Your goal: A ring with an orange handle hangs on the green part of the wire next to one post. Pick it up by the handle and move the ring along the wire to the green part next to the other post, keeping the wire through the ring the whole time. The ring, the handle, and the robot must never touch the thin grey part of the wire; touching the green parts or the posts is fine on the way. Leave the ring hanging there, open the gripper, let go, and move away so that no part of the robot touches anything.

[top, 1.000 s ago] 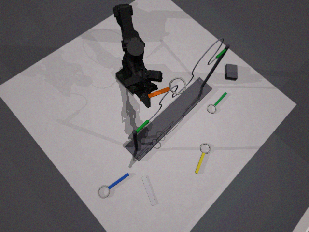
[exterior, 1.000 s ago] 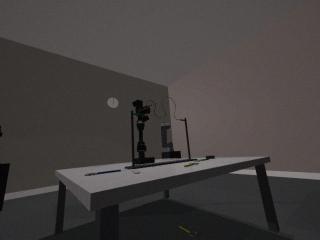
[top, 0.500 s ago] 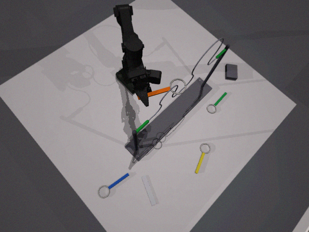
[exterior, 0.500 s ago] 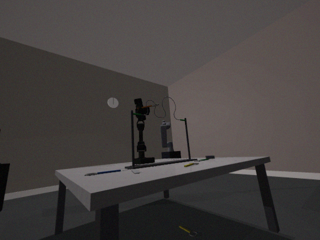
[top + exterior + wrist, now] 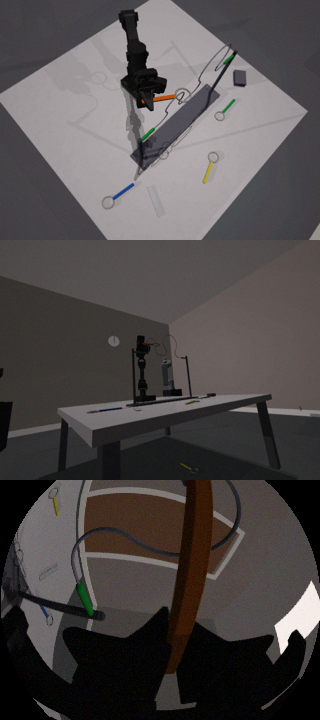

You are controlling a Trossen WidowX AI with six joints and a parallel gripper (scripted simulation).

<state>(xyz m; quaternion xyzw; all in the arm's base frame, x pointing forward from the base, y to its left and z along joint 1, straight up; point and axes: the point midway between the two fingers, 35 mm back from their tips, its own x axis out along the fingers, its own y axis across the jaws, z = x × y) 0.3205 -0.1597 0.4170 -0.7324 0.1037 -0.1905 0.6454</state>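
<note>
The orange-handled ring is 90 mm to the left of my gripper tip and 10 mm below it. The rest, counted from my gripper tip: blue-handled ring (110 mm ahead, 300 mm to the right, 460 mm below); pale flat strip (240 mm ahead, 160 mm to the right, 470 mm below); yellow-handled ring (300 mm ahead, 180 mm to the left, 460 mm below).
</note>
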